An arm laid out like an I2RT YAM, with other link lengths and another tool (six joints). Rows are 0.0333 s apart.
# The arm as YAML. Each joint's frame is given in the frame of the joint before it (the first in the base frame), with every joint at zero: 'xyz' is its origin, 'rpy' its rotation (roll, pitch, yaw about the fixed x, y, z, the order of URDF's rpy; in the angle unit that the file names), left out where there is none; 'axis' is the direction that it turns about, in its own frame. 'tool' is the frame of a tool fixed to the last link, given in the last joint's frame.
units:
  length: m
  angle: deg
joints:
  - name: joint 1
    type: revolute
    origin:
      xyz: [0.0, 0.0, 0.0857]
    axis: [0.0, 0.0, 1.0]
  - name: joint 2
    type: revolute
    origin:
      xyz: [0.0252, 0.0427, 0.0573]
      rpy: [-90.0, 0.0, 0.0]
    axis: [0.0, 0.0, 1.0]
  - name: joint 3
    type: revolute
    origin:
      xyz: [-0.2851, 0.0, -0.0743]
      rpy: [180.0, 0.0, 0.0]
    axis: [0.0, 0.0, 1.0]
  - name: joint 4
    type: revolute
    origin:
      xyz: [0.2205, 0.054, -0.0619]
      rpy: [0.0, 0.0, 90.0]
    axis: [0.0, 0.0, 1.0]
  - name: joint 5
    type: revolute
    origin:
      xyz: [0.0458, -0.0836, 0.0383]
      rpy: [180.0, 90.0, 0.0]
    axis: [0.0, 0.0, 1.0]
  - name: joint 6
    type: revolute
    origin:
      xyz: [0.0, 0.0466, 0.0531]
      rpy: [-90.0, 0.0, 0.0]
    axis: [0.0, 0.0, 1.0]
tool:
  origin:
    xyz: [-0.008, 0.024, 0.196]
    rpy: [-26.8, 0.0, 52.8]
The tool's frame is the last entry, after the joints.
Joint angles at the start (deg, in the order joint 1, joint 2, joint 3, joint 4, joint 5, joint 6): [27.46 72.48 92.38 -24.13 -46.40 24.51]
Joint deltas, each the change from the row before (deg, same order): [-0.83 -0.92 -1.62 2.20 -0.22 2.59]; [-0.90 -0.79 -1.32 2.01 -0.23 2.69]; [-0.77 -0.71 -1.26 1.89 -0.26 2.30]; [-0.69 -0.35 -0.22 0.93 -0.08 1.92]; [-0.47 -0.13 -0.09 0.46 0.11 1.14]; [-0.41 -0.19 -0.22 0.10 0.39 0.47]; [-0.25 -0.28 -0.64 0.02 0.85 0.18]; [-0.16 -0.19 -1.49 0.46 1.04 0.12]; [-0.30 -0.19 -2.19 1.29 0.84 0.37]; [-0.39 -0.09 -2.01 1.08 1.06 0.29]
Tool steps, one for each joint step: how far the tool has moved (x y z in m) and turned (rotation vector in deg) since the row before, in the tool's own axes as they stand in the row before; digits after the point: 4 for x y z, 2 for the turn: [0.0015 0.0053 -0.0024 -0.81 0.14 1.79]; [0.0022 0.0058 -0.0022 -0.82 0.09 1.87]; [0.0020 0.0046 -0.0021 -0.61 0.17 1.57]; [0.0037 0.0047 -0.0016 -0.66 0.08 1.32]; [0.0016 0.0039 -0.0003 -0.59 -0.07 0.82]; [-0.0004 0.0043 0.0000 -0.80 -0.17 0.37]; [-0.0035 0.0049 0.0008 -1.09 -0.43 0.25]; [-0.0090 0.0057 0.0032 -1.19 -0.88 0.36]; [-0.0110 0.0063 0.0042 -1.13 -0.86 0.53]; [-0.0112 0.0079 0.0047 -1.44 -0.95 0.49]
